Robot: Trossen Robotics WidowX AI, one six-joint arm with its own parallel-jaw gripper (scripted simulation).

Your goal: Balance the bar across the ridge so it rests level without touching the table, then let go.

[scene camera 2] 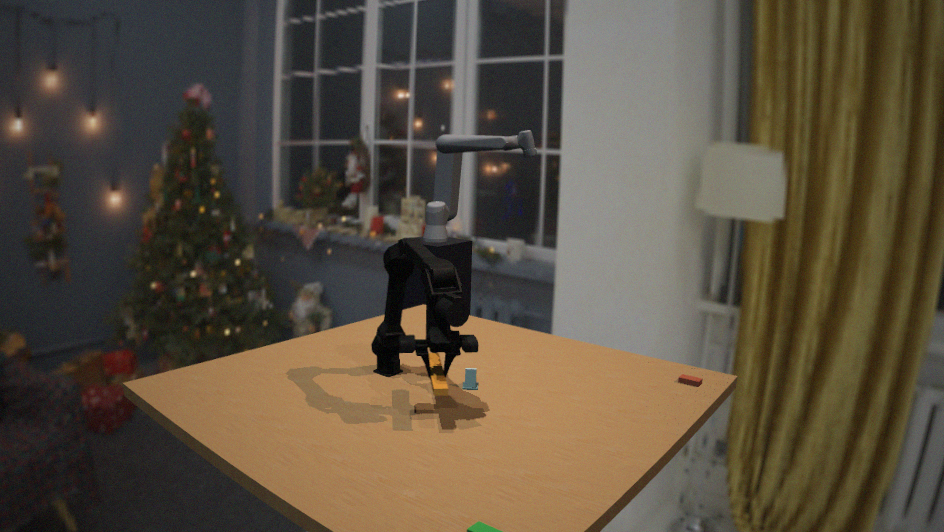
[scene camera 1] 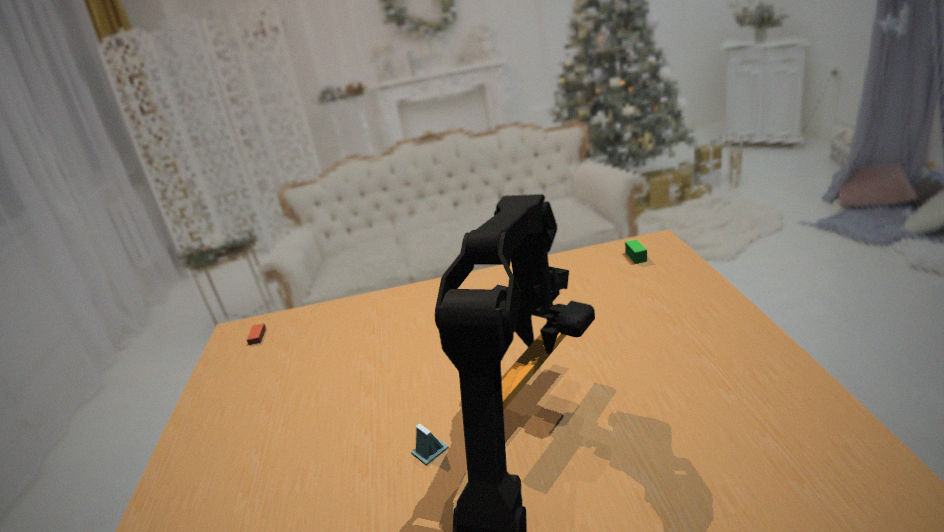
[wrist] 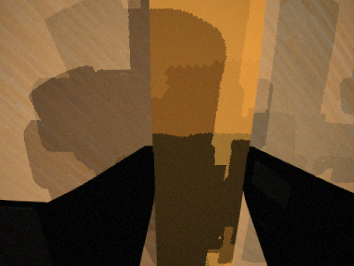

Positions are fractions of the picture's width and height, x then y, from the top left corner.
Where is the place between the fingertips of my gripper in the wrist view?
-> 0.56, 0.59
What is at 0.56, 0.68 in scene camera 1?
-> An orange bar.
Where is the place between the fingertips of my gripper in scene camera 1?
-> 0.57, 0.66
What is my gripper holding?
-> An orange bar.
